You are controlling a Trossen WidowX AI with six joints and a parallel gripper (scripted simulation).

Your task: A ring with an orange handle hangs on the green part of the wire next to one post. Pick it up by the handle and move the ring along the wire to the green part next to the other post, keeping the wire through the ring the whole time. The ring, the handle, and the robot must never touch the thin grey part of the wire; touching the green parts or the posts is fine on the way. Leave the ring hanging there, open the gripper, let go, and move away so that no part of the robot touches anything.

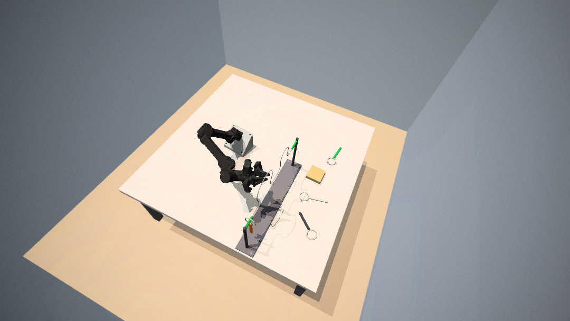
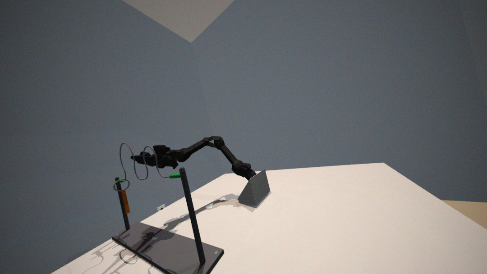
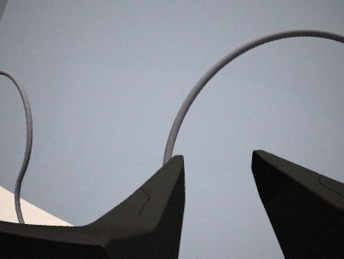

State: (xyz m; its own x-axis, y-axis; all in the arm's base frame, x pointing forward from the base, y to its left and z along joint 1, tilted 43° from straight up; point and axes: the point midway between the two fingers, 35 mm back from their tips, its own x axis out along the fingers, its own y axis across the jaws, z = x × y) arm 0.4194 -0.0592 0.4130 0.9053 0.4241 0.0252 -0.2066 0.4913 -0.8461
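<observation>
Now: gripper tip 20 mm short of the ring with orange handle, 200 mm to the left of it and 170 mm above it. Round my gripper tip: white-handled ring 200 mm ahead, 210 mm to the left, 380 mm below; then black-handled ring 270 mm ahead, 30 mm to the left, 380 mm below; then tan block 140 mm ahead, 380 mm to the left, 370 mm below.
</observation>
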